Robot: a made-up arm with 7 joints. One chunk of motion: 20 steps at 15 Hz.
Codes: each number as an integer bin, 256 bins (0 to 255) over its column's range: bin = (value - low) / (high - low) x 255, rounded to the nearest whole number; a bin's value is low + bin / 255 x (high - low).
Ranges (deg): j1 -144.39..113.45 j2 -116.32..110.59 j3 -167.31..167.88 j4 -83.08..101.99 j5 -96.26..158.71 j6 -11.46..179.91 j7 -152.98..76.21
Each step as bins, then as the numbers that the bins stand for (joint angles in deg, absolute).
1 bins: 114 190 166 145 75 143 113
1 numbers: -29.12 52.75 50.89 22.16 -21.27 95.86 -51.42
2 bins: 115 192 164 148 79 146 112
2 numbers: -28.11 54.53 48.26 24.33 -17.27 98.11 -52.32
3 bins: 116 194 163 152 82 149 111
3 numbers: -27.10 56.31 46.95 27.24 -14.27 100.36 -53.21
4 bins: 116 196 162 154 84 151 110
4 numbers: -27.10 58.09 45.63 28.69 -12.27 101.86 -54.11
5 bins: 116 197 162 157 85 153 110
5 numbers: -27.10 58.98 45.63 30.87 -11.27 103.36 -54.11
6 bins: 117 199 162 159 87 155 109
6 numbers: -26.09 60.76 45.63 32.32 -9.27 104.86 -55.01
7 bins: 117 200 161 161 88 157 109
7 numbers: -26.09 61.65 44.32 33.77 -8.27 106.36 -55.01
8 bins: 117 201 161 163 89 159 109
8 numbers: -26.09 62.54 44.32 35.22 -7.27 107.86 -55.01
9 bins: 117 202 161 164 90 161 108
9 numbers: -26.09 63.43 44.32 35.95 -6.27 109.37 -55.91
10 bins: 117 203 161 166 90 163 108
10 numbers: -26.09 64.32 44.32 37.40 -6.27 110.87 -55.91
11 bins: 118 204 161 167 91 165 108
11 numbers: -25.08 65.21 44.32 38.12 -5.27 112.37 -55.91
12 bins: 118 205 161 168 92 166 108
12 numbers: -25.08 66.10 44.32 38.85 -4.27 113.12 -55.91
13 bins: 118 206 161 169 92 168 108
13 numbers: -25.08 66.99 44.32 39.57 -4.27 114.62 -55.91
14 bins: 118 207 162 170 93 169 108
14 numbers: -25.08 67.88 45.63 40.30 -3.27 115.37 -55.91
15 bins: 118 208 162 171 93 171 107
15 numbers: -25.08 68.77 45.63 41.03 -3.27 116.87 -56.81
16 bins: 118 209 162 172 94 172 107
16 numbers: -25.08 69.66 45.63 41.75 -2.27 117.62 -56.81
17 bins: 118 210 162 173 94 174 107
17 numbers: -25.08 70.55 45.63 42.48 -2.27 119.12 -56.81
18 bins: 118 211 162 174 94 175 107
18 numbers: -25.08 71.44 45.63 43.20 -2.27 119.87 -56.81
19 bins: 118 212 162 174 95 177 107
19 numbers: -25.08 72.33 45.63 43.20 -1.27 121.37 -56.81
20 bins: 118 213 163 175 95 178 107
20 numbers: -25.08 73.22 46.95 43.93 -1.27 122.12 -56.81
